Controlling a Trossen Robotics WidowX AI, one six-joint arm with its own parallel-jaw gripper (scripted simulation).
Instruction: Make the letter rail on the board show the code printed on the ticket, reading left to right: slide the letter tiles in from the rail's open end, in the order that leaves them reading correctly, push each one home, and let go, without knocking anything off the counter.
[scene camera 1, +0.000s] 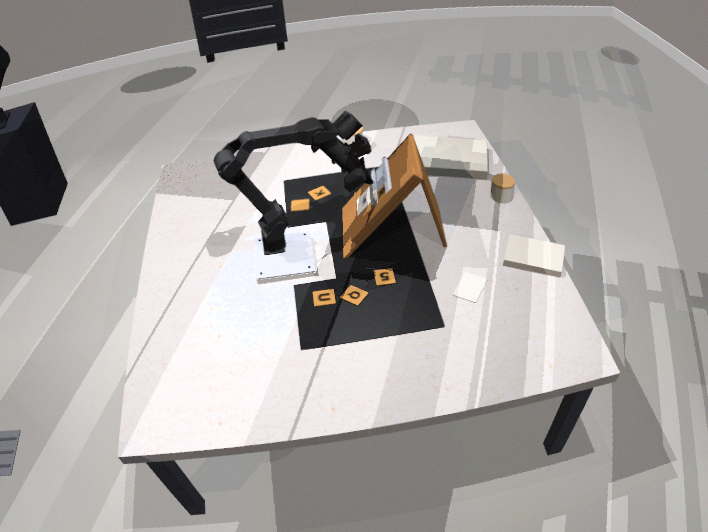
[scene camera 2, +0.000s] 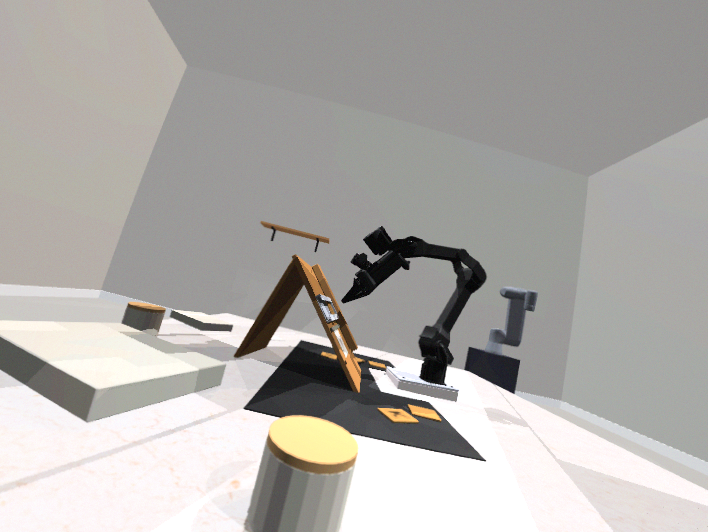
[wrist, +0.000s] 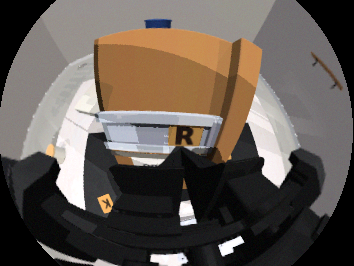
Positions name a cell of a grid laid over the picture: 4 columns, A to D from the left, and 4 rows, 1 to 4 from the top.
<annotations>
My gripper shows in scene camera 1 (C2), in scene camera 2 (B3) and in the wrist view (C3).
</annotations>
